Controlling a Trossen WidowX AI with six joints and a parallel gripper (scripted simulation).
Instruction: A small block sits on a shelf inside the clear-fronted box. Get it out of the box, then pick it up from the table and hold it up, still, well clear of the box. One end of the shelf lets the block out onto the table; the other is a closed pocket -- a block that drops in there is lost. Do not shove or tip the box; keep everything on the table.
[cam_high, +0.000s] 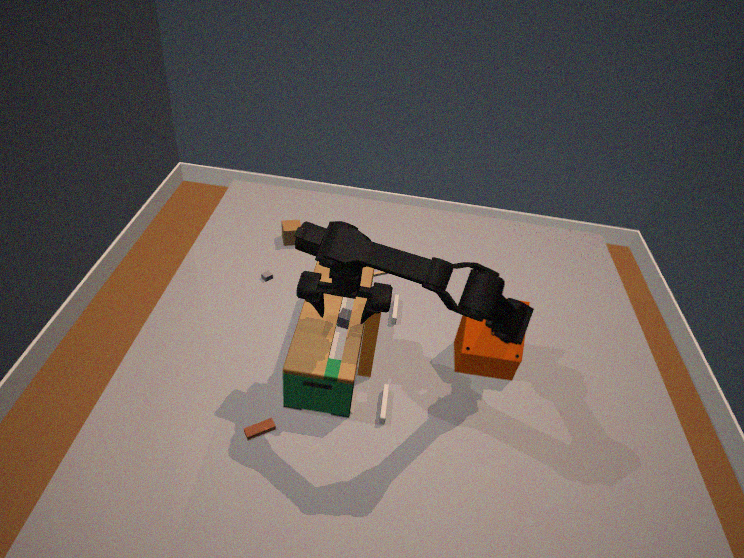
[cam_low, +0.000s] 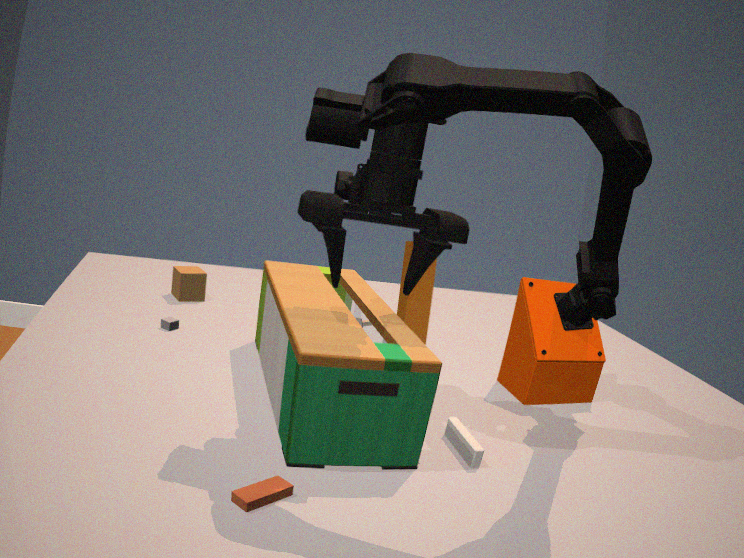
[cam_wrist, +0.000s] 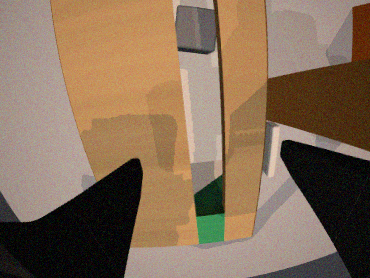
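Now: the grey block 8 cm to the right of my gripper tip, 8 cm below it and 1 cm behind it. The rest, counted from my gripper tip: orange-red brick 18 cm to the left, 16 cm below, 15 cm ahead; then long orange bar 7 cm behind, 5 cm below, 2 cm to the right; then box 10 cm below, 6 cm to the right, 2 cm behind.
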